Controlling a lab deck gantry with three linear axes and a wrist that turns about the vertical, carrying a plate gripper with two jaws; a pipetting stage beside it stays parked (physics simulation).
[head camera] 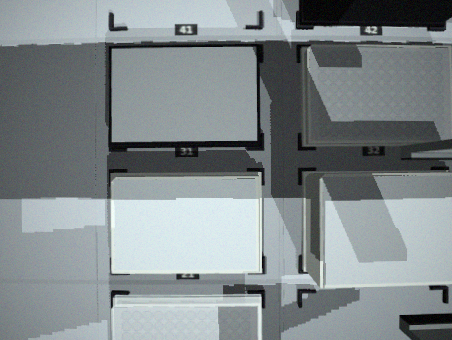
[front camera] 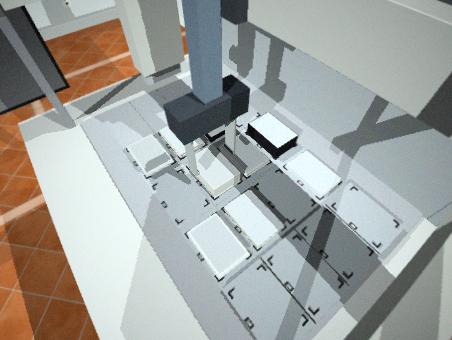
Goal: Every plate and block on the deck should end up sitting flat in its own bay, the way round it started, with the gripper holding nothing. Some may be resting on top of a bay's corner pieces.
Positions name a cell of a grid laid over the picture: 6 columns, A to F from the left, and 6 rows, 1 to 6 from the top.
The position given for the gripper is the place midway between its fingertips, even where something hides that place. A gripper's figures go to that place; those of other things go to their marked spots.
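A tall black-sided block (front camera: D3) stands 730 mm from the lens, while the gripper (front camera: C3) is 640 mm from the lens.
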